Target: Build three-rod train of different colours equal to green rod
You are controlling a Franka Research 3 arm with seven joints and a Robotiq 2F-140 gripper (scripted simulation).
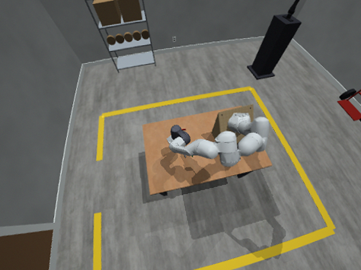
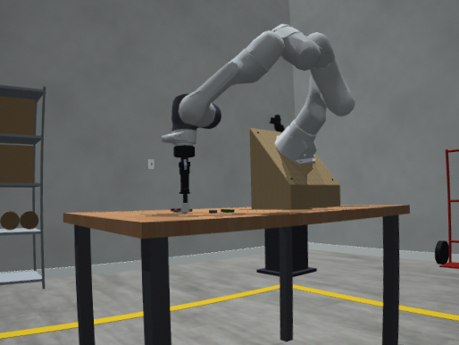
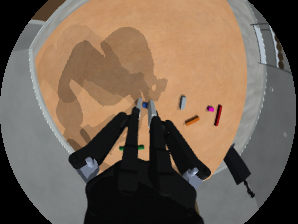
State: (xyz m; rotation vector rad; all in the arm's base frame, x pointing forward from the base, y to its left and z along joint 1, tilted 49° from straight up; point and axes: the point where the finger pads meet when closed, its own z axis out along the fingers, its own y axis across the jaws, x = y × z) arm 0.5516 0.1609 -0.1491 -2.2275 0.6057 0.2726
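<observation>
My gripper is now 3 cm above the small blue rod. Round my hand: green rod: 12 cm behind, 9 cm to the left, 3 cm below; then magenta rod: 17 cm to the right, 7 cm behind, 3 cm below; then orange rod: 11 cm to the right, 8 cm behind, 3 cm below.
</observation>
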